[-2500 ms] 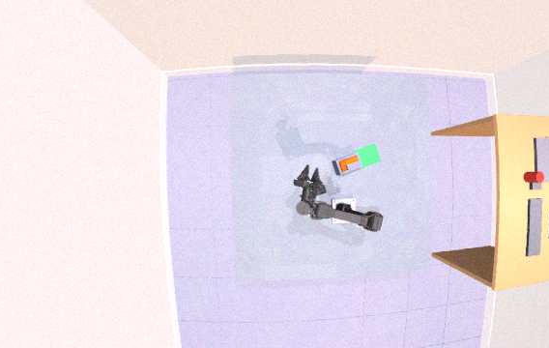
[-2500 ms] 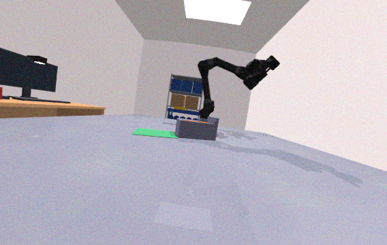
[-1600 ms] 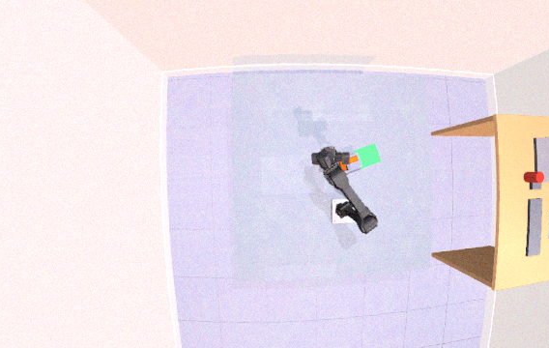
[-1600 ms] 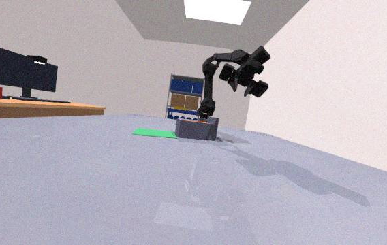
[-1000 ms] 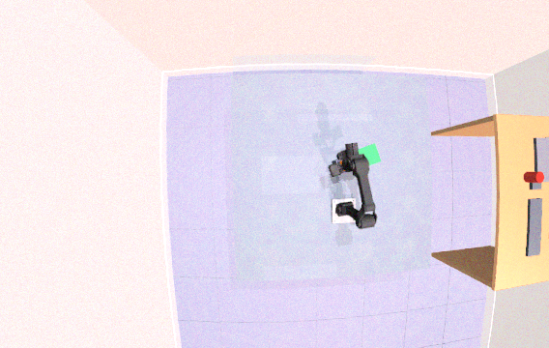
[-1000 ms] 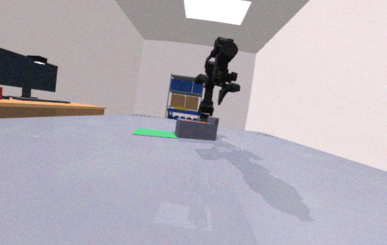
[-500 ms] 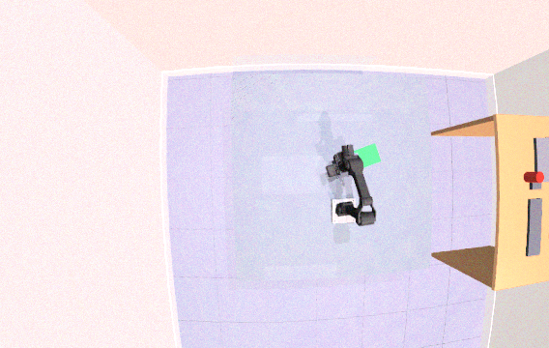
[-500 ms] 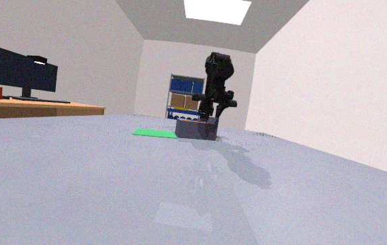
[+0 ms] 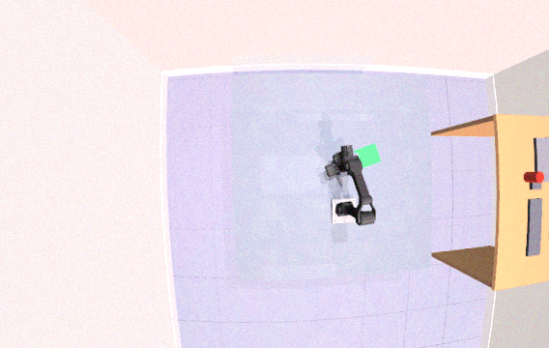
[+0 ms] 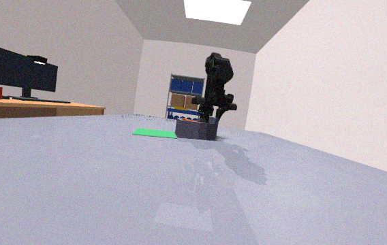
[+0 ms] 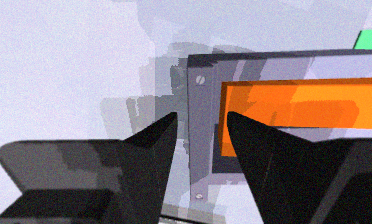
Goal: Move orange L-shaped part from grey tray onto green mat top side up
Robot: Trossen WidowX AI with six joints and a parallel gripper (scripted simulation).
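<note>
Right now the orange L-shaped part is 5 cm to the right of my gripper tip, 2 cm ahead of it and 1 cm below it. From my gripper tip the other things lie so: green mat 21 cm to the right, 8 cm ahead, 7 cm below.
</note>
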